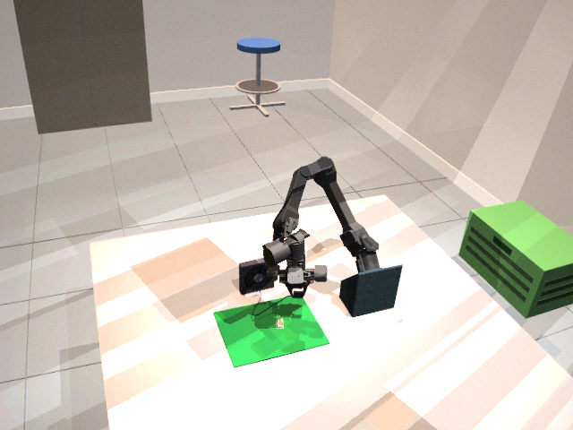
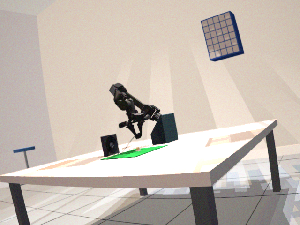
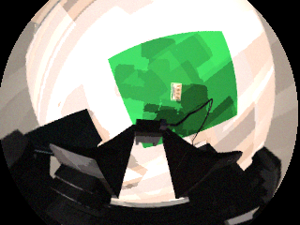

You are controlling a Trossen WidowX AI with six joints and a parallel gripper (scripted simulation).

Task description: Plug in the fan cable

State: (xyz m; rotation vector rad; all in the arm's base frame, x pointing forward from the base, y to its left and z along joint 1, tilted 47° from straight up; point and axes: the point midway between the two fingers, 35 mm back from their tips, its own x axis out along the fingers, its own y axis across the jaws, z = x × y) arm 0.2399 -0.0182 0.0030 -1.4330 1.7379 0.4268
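Now: gripper tip 60 mm short of the pale four-pin header, 30 mm to the right of it and 90 mm above it. Round my gripper tip: dark plug (10 mm to the right); then green board (100 mm ahead, 30 mm to the left, 100 mm below); then black fan (90 mm ahead, 150 mm to the right, 30 mm below).
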